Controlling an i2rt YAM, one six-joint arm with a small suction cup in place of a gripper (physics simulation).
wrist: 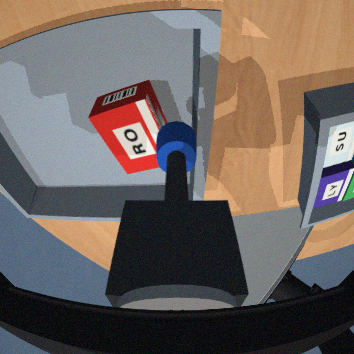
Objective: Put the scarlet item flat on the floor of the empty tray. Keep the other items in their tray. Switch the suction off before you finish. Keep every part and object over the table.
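Pixels of known places: hand, its tool point: point(175, 139); arm's base, origin of its link: point(273, 280).
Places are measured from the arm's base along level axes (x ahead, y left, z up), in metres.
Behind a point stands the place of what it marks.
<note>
The scarlet item point(120, 139) {x 0.324, y 0.213, z -0.070 m}, a red box with a white label reading "RO" and a barcode on its dark red end, lies flat on the floor of the grey tray point(90, 201) {x 0.220, y 0.285, z -0.075 m}, label up, near the tray's right wall. No other item shows in the visible part of that tray. My gripper point(176, 139), a blue suction cup on a black stem, is open, with nothing held on it. It hangs above the box's right edge and hides a small part of the box and its label.
A second tray point(309, 155) {x 0.275, y 0.019, z -0.081 m} stands at the right edge of the view, partly cut off. It holds an item labelled "SU" point(340, 142) {x 0.310, y -0.002, z -0.066 m}, a purple item labelled "LY" point(330, 190) {x 0.236, y -0.020, z -0.055 m} and a green item point(351, 193) {x 0.224, y -0.066, z -0.053 m}. A plain grey surface point(267, 240) {x 0.111, y 0.037, z -0.050 m} shows at the lower right.
</note>
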